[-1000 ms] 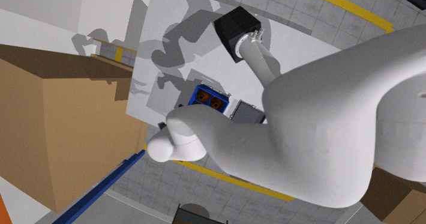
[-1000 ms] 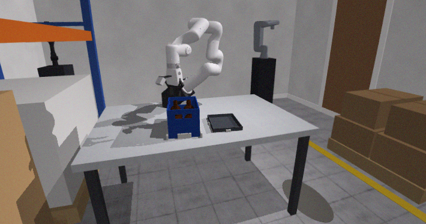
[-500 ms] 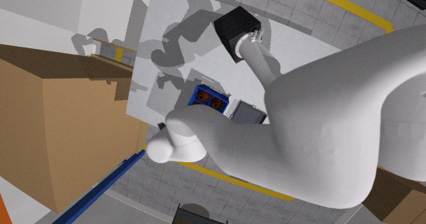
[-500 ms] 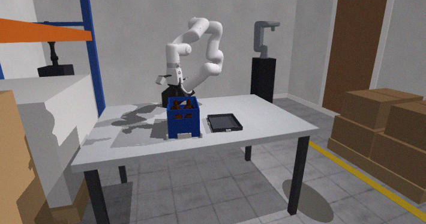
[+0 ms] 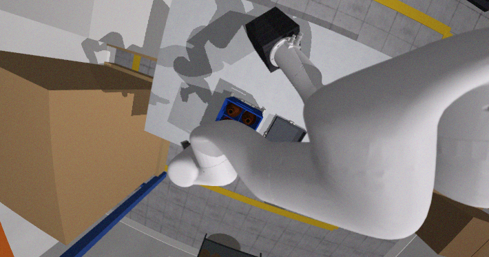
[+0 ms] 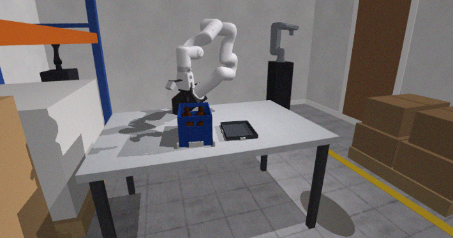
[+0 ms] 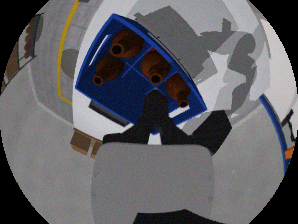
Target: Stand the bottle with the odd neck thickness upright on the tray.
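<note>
Right now my hand is 16 cm above the blue crate and 4 cm to the right of it. The rest, counted from my hand: dark tray (32 cm to the left, 23 cm below, 1 cm behind); then glass bottle (16 cm below, 9 cm behind).
</note>
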